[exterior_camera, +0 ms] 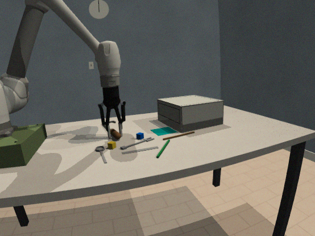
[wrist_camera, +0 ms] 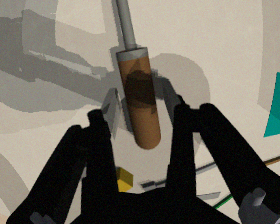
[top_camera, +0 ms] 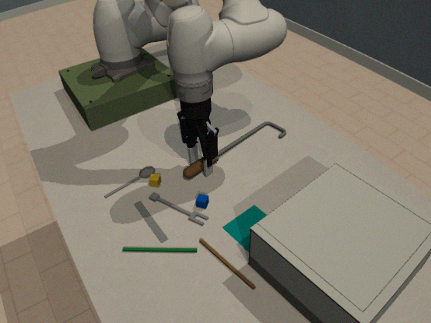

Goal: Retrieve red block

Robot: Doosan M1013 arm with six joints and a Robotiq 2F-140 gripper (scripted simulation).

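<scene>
The blue cube is 100 mm ahead of my hand, 90 mm to the right of it and 20 mm below it. The rest, counted from my hand: grey forked tool: 60 mm ahead, 140 mm to the right, 30 mm below; yellow cube: 50 mm behind, 120 mm to the right, 20 mm below; grey spoon-like tool: 110 mm behind, 140 mm to the right, 30 mm below.
</scene>
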